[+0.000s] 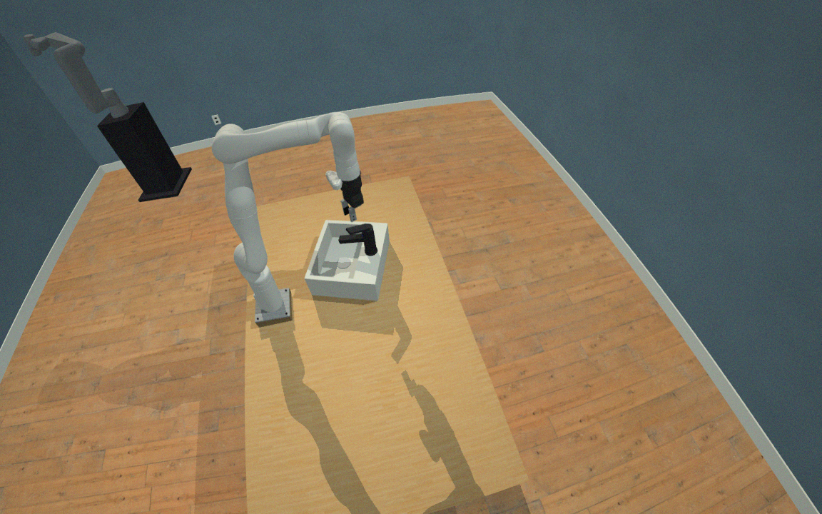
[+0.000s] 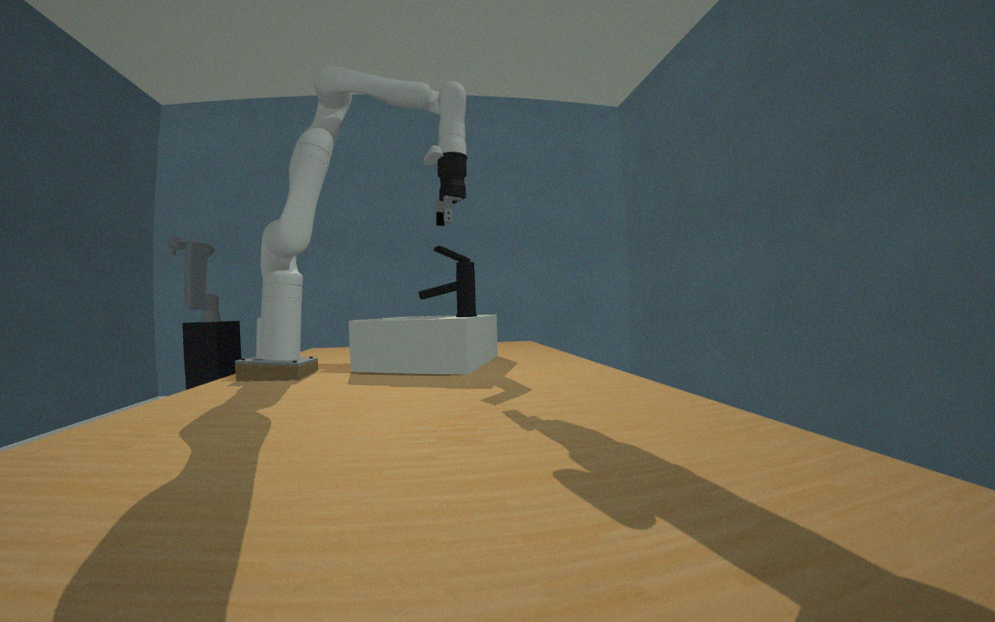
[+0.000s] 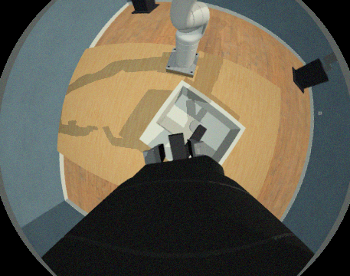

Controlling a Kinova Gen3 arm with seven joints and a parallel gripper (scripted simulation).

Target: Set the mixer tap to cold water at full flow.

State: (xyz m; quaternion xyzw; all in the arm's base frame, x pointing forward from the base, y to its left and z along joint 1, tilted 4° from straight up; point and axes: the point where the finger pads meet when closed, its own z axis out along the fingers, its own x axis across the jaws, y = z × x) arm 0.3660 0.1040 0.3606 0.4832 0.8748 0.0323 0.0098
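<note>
My hand is 90 mm above the lever, 20 mm short of it and 10 mm to the right of it. Also, from my hand: white basin 340 mm below, 70 mm behind, 60 mm to the left.
</note>
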